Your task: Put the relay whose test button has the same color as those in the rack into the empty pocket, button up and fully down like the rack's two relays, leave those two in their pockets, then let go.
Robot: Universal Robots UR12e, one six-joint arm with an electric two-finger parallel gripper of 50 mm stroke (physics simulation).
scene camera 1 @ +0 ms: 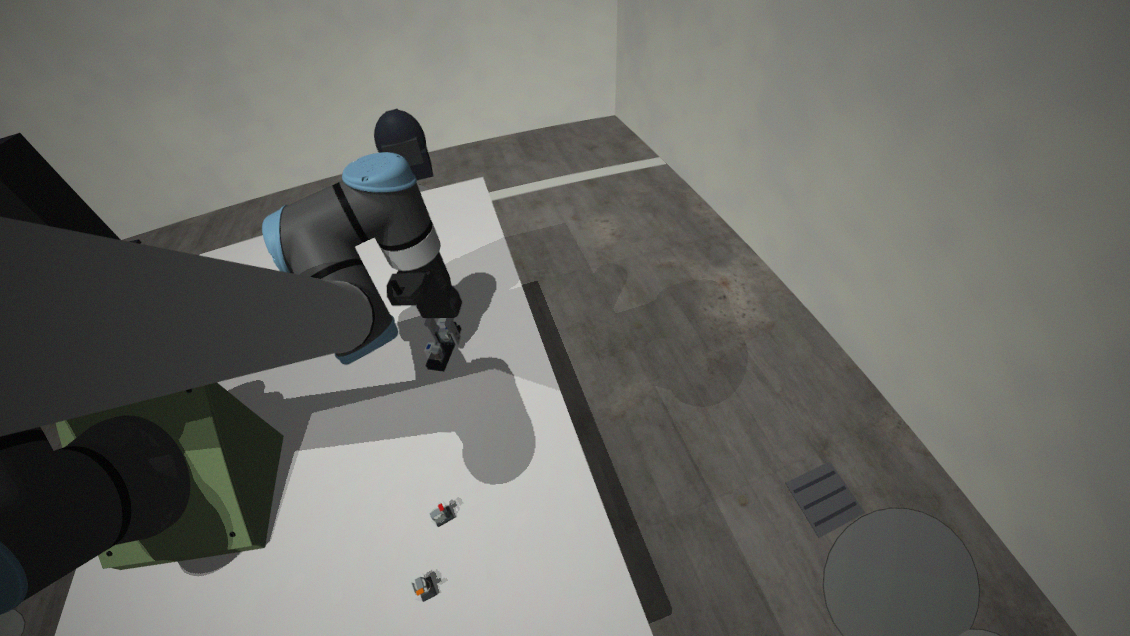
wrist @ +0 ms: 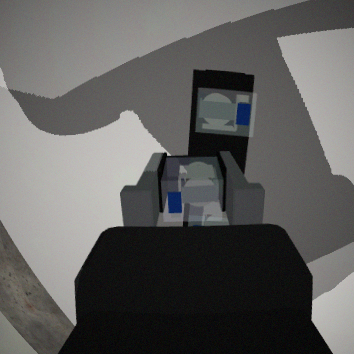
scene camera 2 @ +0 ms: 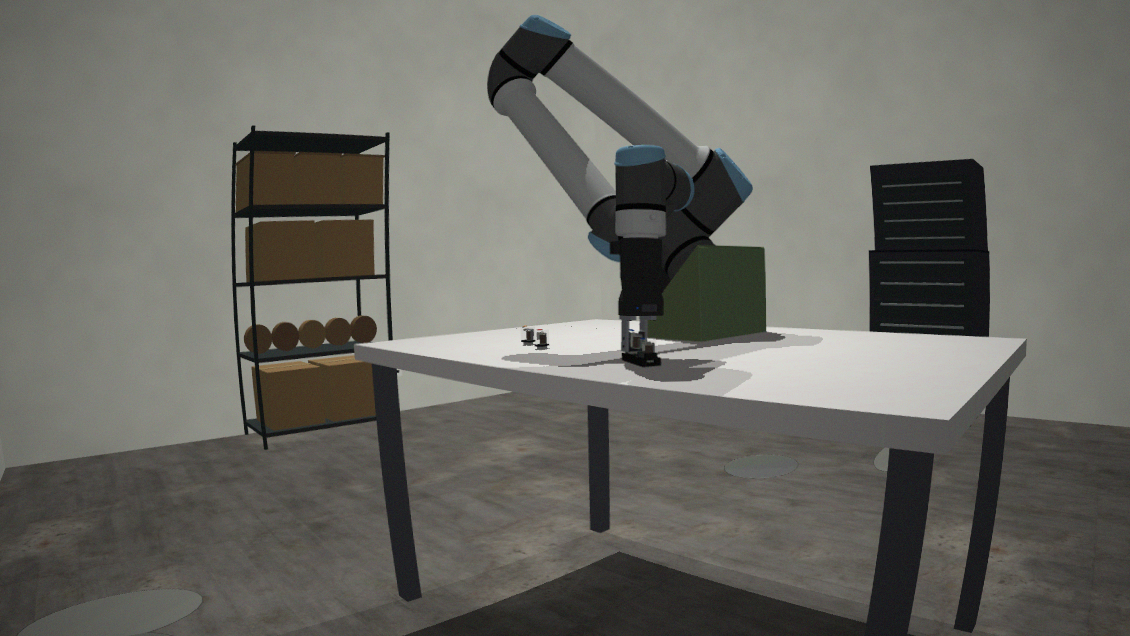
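Seen in the pictures: gripper, fingertip midpoint: (scene camera 1: 449,340) (wrist: 191,169) (scene camera 2: 634,351); arm's base, origin of the base link: (scene camera 1: 135,475) (scene camera 2: 708,283).
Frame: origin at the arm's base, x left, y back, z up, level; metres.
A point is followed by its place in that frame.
Note:
My gripper (scene camera 1: 444,328) @[x 0.263, y -0.477, z -0.106 m] (scene camera 2: 634,338) @[x 0.263, y -0.477, z -0.106 m] (wrist: 191,169) @[x 0.263, y -0.477, z -0.106 m] is shut on a clear-cased relay (wrist: 199,194) @[x 0.264, y -0.473, z -0.069 m] with a blue test button facing up on its left side in the wrist view. It holds it over the black rack (scene camera 1: 435,365) @[x 0.212, y -0.450, z -0.112 m] (scene camera 2: 641,360) @[x 0.303, y -0.494, z -0.118 m] (wrist: 219,146) @[x 0.258, y -0.459, z -0.127 m], very low; whether its base is fully down is hidden. A rack relay (wrist: 217,111) (scene camera 2: 649,347) with a blue button sits upright in the end pocket, beyond the fingers in the wrist view. A sliver of blue below the held relay shows there too; the rack's other relay is mostly hidden.
A red-button relay (scene camera 1: 443,513) @[x -0.073, y -0.477, z -0.087 m] (scene camera 2: 541,339) @[x -0.054, y -0.476, z -0.107 m] and an orange-button relay (scene camera 1: 427,586) @[x -0.169, y -0.454, z -0.090 m] (scene camera 2: 528,336) @[x -0.155, y -0.449, z -0.109 m] stand apart from the rack on the white table (scene camera 1: 355,505) @[x -0.031, y -0.317, z -0.130 m] (scene camera 2: 854,363) @[x 0.594, y -0.234, z -0.129 m]. The green robot pedestal (scene camera 1: 237,466) @[x 0.013, y -0.159, z -0.031 m] (scene camera 2: 731,292) @[x 0.106, y -0.029, z -0.021 m] stands on the table beside them.

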